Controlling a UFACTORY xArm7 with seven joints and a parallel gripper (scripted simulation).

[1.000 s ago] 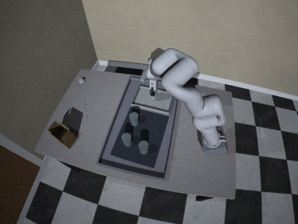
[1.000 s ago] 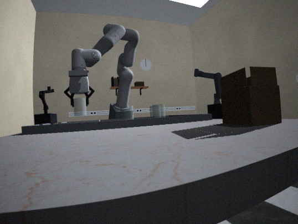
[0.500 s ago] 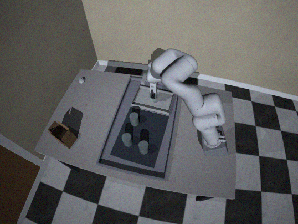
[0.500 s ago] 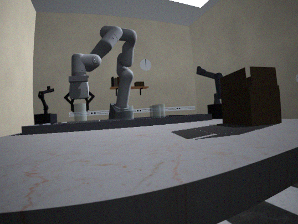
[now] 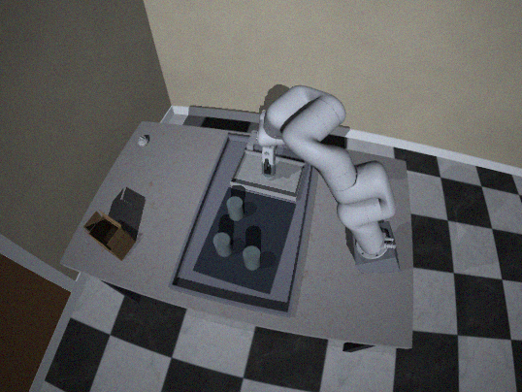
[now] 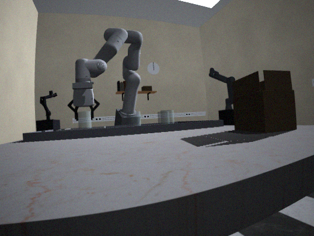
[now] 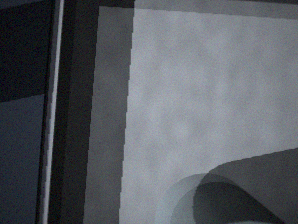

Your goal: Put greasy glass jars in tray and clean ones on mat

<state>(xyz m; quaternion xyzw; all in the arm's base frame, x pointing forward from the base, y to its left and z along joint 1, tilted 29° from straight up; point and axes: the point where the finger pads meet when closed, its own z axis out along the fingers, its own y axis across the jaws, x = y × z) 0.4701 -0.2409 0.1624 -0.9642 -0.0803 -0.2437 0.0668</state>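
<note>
The light grey tray is 7 cm below my hand. Round my hand: dark drying mat (4 cm behind, 32 cm to the left, 8 cm below); red object (44 cm behind, 21 cm to the right, 7 cm below); round object (73 cm ahead, 5 cm to the left, 7 cm below).
</note>
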